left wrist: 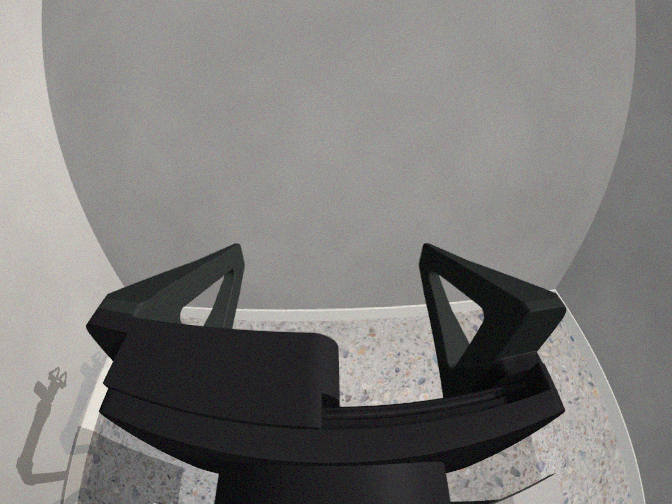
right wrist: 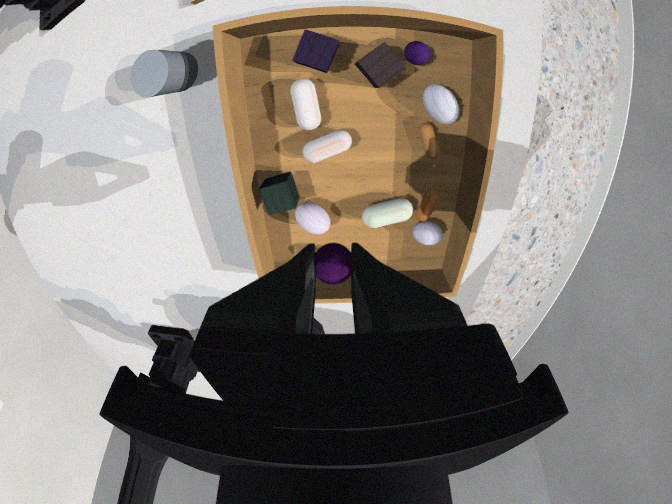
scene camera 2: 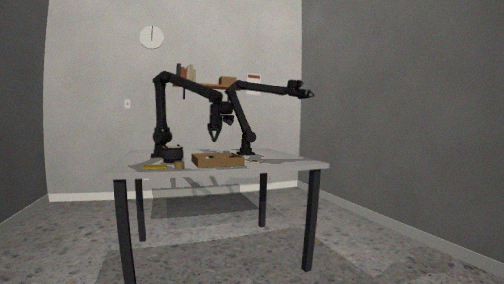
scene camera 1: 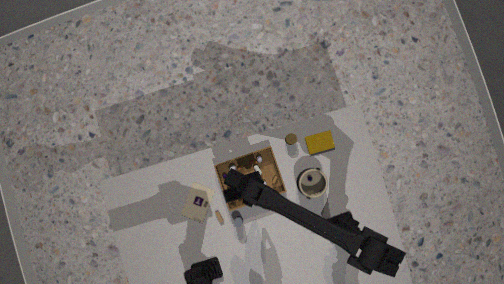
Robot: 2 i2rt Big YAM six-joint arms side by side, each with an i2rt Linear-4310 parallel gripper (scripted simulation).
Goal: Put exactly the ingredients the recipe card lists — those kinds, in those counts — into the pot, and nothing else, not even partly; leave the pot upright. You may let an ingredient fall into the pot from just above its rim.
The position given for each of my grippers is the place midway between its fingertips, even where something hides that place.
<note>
I see my left gripper [left wrist: 331, 253], my right gripper [right wrist: 333, 253], a wooden crate [scene camera 1: 268, 166], a dark pot [scene camera 1: 316, 186], a grey cylinder [right wrist: 155, 72] and a recipe card [scene camera 1: 199, 198].
The wooden crate is seen too in the right wrist view [right wrist: 386, 160]. The left wrist view misses the wooden crate: it is out of frame. The left wrist view does not show the dark pot: it is out of frame.
</note>
